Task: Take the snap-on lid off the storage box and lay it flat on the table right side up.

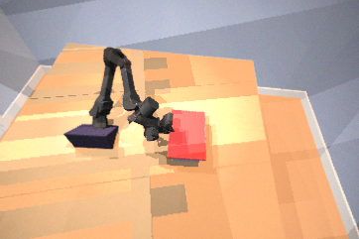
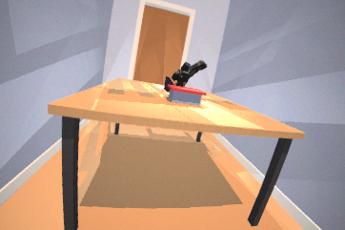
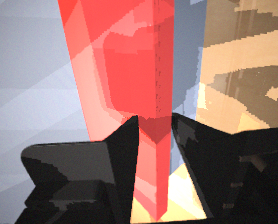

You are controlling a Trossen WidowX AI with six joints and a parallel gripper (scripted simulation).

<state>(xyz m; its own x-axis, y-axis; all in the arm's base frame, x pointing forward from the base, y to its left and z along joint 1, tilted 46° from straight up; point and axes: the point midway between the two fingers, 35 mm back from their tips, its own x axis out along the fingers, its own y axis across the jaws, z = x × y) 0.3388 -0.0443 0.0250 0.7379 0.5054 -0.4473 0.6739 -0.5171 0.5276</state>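
Right now my gripper tip is 70 mm short of the lid. The rest, counted from my gripper tip: storage box (70 mm ahead, 40 mm below).
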